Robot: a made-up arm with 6 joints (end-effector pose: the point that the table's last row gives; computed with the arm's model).
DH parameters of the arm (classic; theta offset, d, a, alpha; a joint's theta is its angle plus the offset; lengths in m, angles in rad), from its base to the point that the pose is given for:
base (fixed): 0.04 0 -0.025 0
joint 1: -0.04 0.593 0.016 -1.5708
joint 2: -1.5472 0 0.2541 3.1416
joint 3: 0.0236 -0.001 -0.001 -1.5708
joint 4: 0 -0.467 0.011 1.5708
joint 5: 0 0.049 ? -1.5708
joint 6: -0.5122 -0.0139 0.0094 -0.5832
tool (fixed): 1.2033 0.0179 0 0
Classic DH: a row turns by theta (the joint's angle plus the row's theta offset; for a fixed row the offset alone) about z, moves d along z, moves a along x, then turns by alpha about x.
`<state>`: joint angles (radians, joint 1 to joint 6).
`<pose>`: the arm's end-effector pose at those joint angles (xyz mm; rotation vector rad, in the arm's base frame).
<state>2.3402 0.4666 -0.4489 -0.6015 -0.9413 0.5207</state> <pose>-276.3 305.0 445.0 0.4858 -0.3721 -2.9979</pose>
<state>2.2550 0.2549 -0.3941 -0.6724 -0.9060 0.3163</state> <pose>-273.4 355.5 542.9 -0.1860 0.2349 2.8834</pose>
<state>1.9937 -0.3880 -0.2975 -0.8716 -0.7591 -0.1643</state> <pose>-154.1 362.4 836.5 0.7397 0.0036 2.1040</pose>
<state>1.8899 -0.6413 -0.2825 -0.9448 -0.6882 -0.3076</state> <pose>-94.8 304.4 924.0 1.0733 -0.0640 1.8384</pose>
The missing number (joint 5, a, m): -0.026
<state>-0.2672 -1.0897 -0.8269 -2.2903 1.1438 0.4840</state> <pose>239.0 -47.9 809.3 0.2922 -0.7274 -1.8857</pose>
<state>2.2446 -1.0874 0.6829 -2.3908 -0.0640 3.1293</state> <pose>104.9 -257.7 1173.9 1.0822 -2.2807 -0.2877</pose>
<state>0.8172 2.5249 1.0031 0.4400 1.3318 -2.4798</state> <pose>156.3 115.3 -115.4 1.2540 0.3955 -0.0479</pose>
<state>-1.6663 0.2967 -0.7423 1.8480 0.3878 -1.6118</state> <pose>-54.0 -389.8 456.4 -0.3245 0.1185 -0.7250</pose>
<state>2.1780 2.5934 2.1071 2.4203 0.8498 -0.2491</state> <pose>-386.2 451.2 176.8 -0.2555 1.1743 -0.9438</pose>
